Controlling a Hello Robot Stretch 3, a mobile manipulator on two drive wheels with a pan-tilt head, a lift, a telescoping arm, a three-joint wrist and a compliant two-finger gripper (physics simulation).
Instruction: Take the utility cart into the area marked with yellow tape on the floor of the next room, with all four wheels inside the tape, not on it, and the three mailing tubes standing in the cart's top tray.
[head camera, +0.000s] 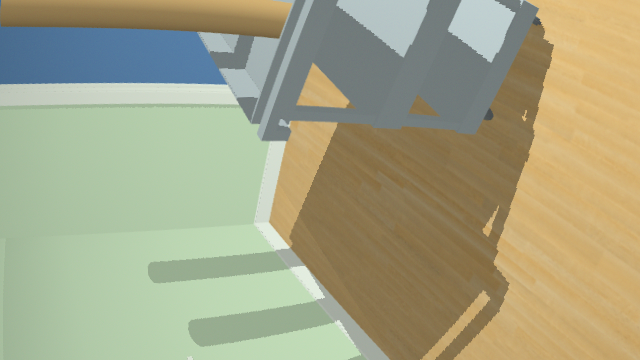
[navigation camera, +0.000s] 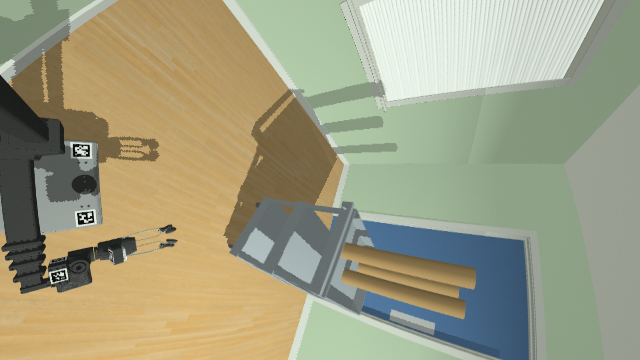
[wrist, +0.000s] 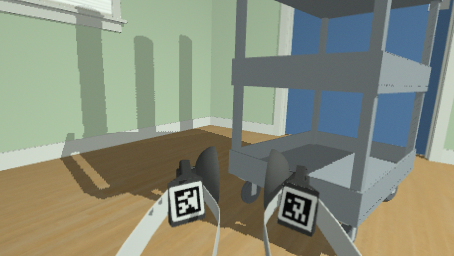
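Where they show: gripper, fingertip midpoint: (navigation camera: 176, 234) (wrist: 241, 167); robot's base, link origin: (navigation camera: 84, 182).
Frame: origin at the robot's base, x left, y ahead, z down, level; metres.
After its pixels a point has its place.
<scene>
The grey three-tier utility cart (head camera: 422, 55) @(x -0.311, y 0.794, z -0.495 m) (navigation camera: 286, 235) @(x -0.327, y 0.779, z -0.508 m) (wrist: 305, 71) @(x -0.359, y 0.748, z -0.499 m) stands upright on the wood floor, in front of a blue surface (head camera: 100, 55) @(x -0.698, y 2.167, z -1.060 m) (navigation camera: 500, 260) @(x -0.766, y 2.128, z -1.843 m) framed in white like a doorway. Three tan mailing tubes stand in its top tray: one tube (navigation camera: 410, 262) @(x -0.339, y 0.837, z -1.163 m), another tube (navigation camera: 405, 294) @(x -0.558, y 0.931, z -1.145 m) and a third tube (navigation camera: 440, 287) @(x -0.616, y 1.174, z -1.308 m) between them. Part of one tube (head camera: 145, 15) @(x -0.339, y 0.838, z -1.127 m) shows in the head view. Dark casters, one caster (wrist: 250, 191) @(x -0.241, y 0.948, z -0.057 m) at the near left, are under the cart. My gripper (navigation camera: 169, 236) @(x -0.200, y 0.255, z -0.409 m) (wrist: 241, 167) @(x -0.200, y 0.255, z -0.409 m) is open and empty, apart from the cart and facing its lower part. The yellow tape does not show.
My base (navigation camera: 60, 217) @(x -0.117, y -0.070, z -0.160 m) and arm (navigation camera: 17, 200) @(x -0.011, y -0.104, z -0.521 m) are at the left of the navigation view. Green walls (head camera: 125, 165) @(x -0.200, y 2.370, z -0.884 m) (navigation camera: 425, 190) @(x -0.178, y 2.381, z -1.133 m) (wrist: 165, 60) @(x 0.435, y 2.062, z -0.604 m) with white baseboards meet in a corner beside the cart. A window (navigation camera: 475, 45) @(x 0.826, y 1.391, z -1.478 m) is in one wall. The cart's shadow falls across floor and wall.
</scene>
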